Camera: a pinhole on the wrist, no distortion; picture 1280 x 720 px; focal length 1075.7 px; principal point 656.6 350.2 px. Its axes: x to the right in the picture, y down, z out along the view. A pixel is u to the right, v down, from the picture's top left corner.
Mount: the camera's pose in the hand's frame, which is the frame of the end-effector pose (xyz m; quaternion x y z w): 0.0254 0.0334 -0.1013 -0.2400 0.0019 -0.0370 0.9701
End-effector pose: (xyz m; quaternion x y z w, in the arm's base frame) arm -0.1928 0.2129 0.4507 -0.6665 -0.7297 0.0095 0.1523
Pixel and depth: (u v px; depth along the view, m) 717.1 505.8 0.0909
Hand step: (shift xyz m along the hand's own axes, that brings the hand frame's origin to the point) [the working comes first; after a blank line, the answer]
In the camera's frame: 0.0051 0.0131 0.0909

0.0334 0.0869 -0.0269
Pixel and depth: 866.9 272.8 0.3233
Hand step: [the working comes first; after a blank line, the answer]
In the camera's frame: 0.0632 -0.0233 0.3233

0.0937 0.1588 0.1965
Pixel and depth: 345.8 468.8 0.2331
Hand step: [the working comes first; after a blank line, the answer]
In the camera's frame: -0.0673 0.0257 0.2331

-0.0349 0.1695 0.0920
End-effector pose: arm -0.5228 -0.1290 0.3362 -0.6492 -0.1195 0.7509 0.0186
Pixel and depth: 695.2 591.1 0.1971
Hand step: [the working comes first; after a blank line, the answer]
In the camera's frame: 0.0071 0.0441 0.1971

0.0398 0.1636 0.0526
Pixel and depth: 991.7 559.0 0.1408
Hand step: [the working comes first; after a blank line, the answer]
In the camera's frame: 0.0439 0.0273 0.1408

0.0741 0.1199 0.0112
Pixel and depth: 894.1 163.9 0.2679
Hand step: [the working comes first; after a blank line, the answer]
In the camera's frame: 0.0591 -0.0464 0.2679

0.0868 0.1129 0.1582
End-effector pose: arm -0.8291 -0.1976 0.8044 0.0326 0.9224 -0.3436 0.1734
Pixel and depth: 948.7 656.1 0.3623
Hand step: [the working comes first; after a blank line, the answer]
In the camera's frame: 0.0984 0.1030 0.3623

0.1386 0.2858 0.1727
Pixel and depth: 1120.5 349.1 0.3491
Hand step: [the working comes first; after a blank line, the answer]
In the camera's frame: 0.1506 -0.0004 0.3491

0.1830 0.1846 0.2099
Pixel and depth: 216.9 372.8 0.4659
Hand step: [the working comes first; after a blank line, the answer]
In the camera's frame: -0.1904 0.0098 0.4659

-0.1538 0.2727 0.3037
